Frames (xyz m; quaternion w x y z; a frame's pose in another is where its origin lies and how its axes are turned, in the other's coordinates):
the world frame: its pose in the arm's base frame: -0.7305 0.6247 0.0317 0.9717 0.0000 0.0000 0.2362
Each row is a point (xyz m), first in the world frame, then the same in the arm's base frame.
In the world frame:
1: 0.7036 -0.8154 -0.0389
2: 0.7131 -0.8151 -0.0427
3: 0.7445 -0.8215 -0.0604
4: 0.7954 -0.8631 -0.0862
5: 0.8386 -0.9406 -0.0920
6: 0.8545 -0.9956 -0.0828
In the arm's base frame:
1: 0.2689 0.2233 -0.0072
2: 0.2772 0.2279 -0.0110
3: 0.3080 0.2366 -0.0287
4: 0.3723 0.2230 -0.0545
5: 0.4463 0.1740 -0.0603
6: 0.4857 0.1324 -0.0511

